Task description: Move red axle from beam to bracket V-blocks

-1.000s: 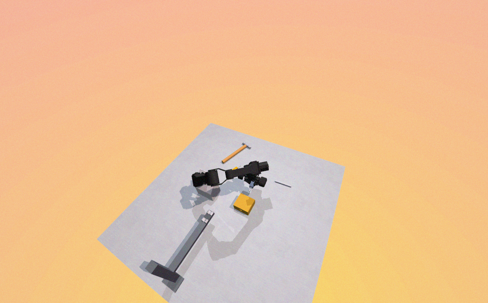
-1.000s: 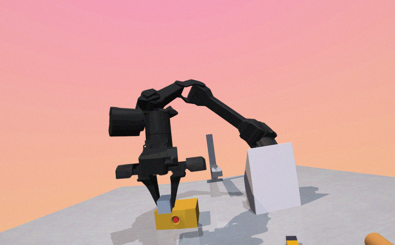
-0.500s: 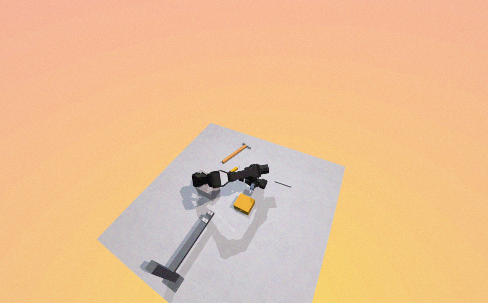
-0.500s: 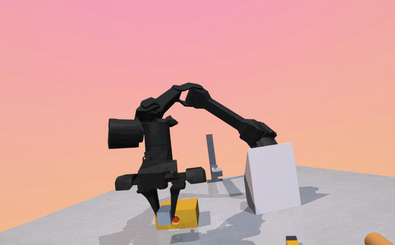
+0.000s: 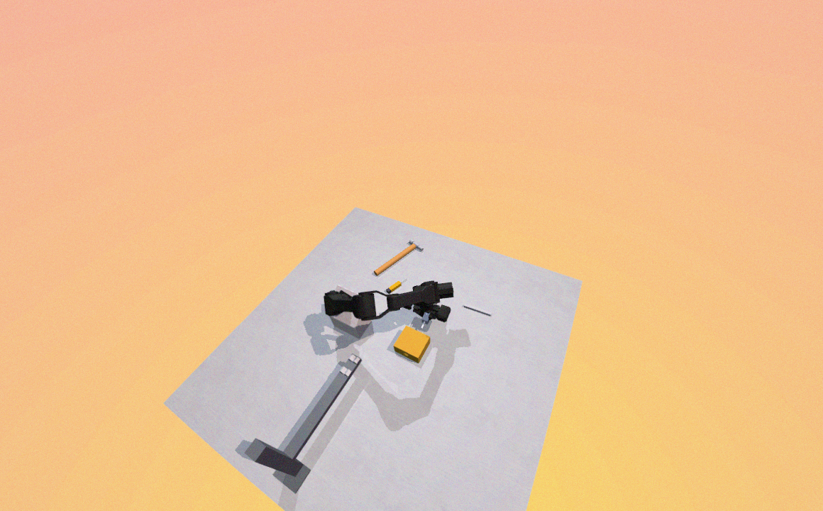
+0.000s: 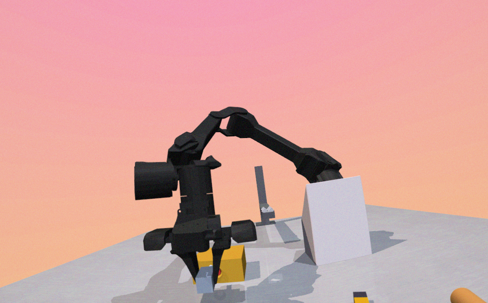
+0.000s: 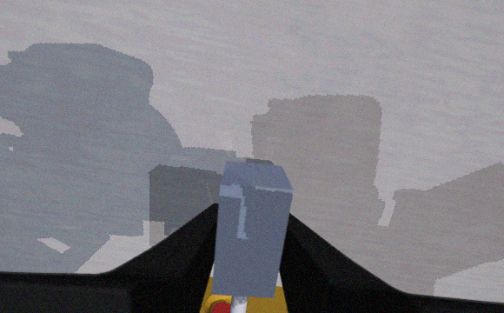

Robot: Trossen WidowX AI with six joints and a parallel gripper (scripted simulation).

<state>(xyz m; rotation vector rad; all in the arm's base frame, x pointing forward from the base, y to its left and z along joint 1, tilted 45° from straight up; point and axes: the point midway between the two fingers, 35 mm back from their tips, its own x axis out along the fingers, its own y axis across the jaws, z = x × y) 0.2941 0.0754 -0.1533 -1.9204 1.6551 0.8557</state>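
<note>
Now: gripper tip 13 cm to the left of the yellow beam, 1 cm short of it and 1 cm above it. From my gripper tip the other things lie so: thin grey rod: 16 cm to the left, 16 cm ahead, 3 cm below; then blue-grey block: 2 cm to the right, 1 cm above; then yellow-handled tool: 22 cm behind, 9 cm to the left, 3 cm below.
</note>
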